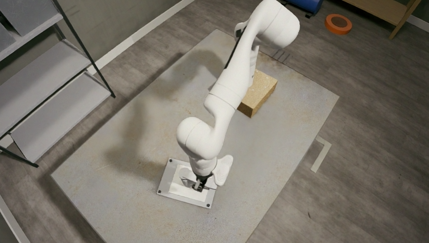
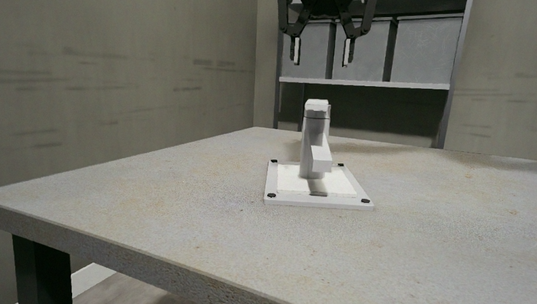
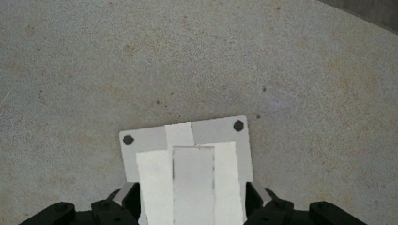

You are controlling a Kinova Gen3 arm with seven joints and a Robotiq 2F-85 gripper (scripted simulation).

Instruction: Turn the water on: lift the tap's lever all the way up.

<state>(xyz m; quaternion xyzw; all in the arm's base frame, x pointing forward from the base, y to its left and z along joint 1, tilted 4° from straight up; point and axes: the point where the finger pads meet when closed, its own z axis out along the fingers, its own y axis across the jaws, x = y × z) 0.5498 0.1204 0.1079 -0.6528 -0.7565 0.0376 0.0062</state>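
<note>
Now: hand 70 mm above the lever, 30 mm to the left of it and 10 mm short of it. From my hand the other things lie so: white tap (130 mm below, 60 mm to the right, 10 mm ahead).
</note>
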